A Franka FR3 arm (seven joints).
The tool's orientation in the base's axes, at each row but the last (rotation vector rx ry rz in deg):
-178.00, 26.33, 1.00
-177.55, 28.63, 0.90
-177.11, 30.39, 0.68
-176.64, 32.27, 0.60
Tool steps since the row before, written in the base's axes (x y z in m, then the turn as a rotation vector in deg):
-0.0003, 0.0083, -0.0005, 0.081, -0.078, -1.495
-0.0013, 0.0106, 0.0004, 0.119, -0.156, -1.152
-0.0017, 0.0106, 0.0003, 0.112, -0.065, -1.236
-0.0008, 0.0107, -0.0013, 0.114, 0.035, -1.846
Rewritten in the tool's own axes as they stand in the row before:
-0.0027, -0.0079, 0.0005, 0.117, 0.050, 1.494
-0.0046, -0.0097, -0.0003, 0.174, 0.112, 1.150
-0.0051, -0.0094, -0.0002, 0.138, 0.029, 1.235
-0.0045, -0.0097, 0.0014, 0.109, -0.061, 1.846

